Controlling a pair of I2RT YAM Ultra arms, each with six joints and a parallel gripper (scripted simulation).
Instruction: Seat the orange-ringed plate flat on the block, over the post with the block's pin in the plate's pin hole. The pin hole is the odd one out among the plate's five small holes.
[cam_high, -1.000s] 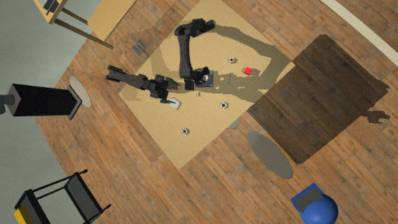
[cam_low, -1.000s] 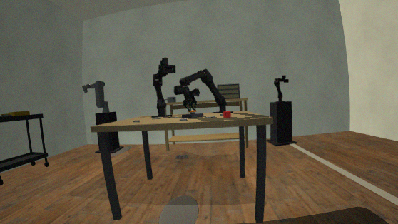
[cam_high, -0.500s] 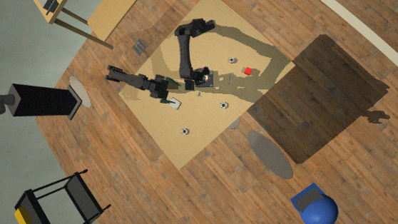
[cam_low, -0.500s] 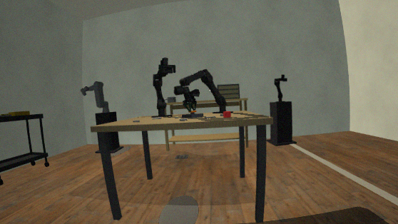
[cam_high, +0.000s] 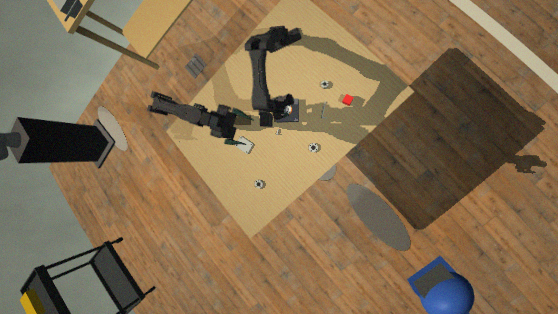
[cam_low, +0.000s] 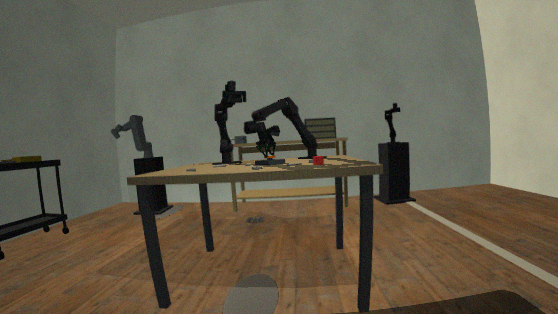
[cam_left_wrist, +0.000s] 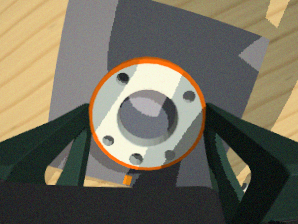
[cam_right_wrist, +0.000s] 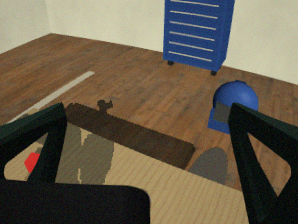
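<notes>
The grey block lies 20 mm behind my left hand, 20 mm to the right of it and 30 mm below it. From my left hand the other things lie so: flat piece: 70 mm behind, 320 mm to the right, 50 mm below; red cube: 210 mm ahead, 250 mm to the left, 30 mm below.
</notes>
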